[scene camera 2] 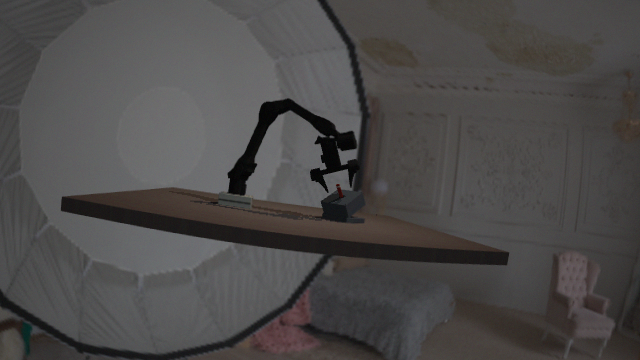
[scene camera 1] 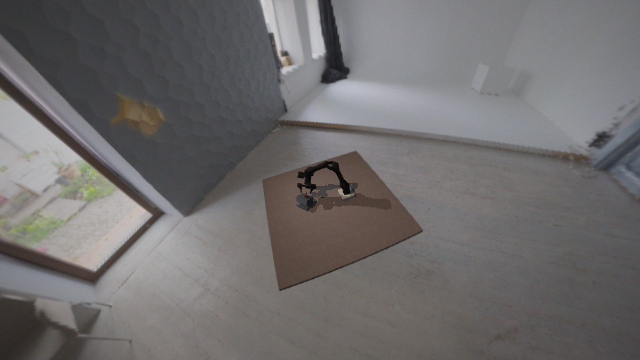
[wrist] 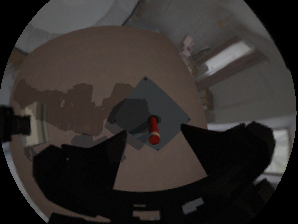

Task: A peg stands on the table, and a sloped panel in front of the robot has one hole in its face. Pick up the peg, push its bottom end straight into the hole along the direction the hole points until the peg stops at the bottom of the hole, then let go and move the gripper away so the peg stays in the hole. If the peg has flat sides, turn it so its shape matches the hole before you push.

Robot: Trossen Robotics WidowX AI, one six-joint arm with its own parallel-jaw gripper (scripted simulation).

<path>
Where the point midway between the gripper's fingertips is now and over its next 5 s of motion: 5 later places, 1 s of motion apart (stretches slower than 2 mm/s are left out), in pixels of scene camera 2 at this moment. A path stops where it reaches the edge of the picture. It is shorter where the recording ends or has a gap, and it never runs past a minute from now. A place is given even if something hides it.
The gripper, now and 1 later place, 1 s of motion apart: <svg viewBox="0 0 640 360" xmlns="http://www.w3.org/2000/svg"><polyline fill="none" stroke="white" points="339,190 336,175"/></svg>
</path>
